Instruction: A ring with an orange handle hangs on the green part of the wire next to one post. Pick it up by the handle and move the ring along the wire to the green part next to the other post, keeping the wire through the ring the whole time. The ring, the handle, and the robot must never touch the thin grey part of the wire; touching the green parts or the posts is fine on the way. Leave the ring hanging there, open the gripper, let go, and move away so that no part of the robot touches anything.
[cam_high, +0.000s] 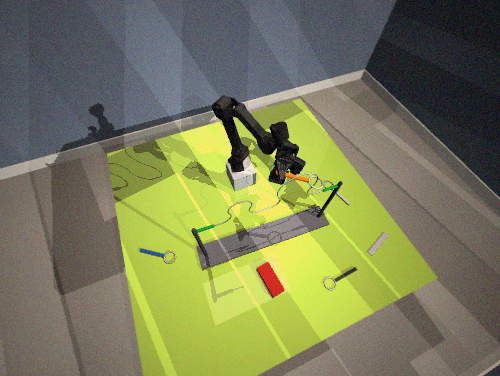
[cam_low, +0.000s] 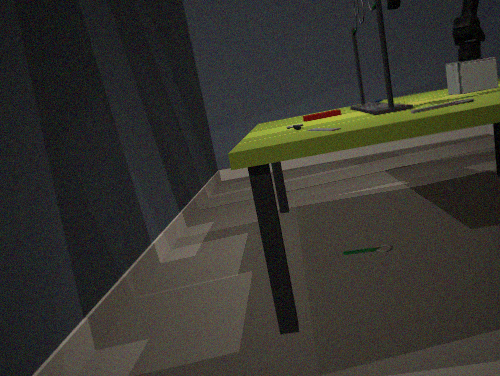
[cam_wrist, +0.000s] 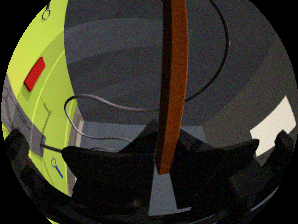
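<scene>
The orange-handled ring lies 90 mm to the left of my gripper tip and 20 mm below it. Also, from my gripper tip: blue-handled ring 530 mm to the right, 440 mm below, 40 mm ahead; red block 430 mm below, 240 mm ahead, 60 mm to the right; dark-handled ring 440 mm below, 300 mm ahead, 250 mm to the left.
</scene>
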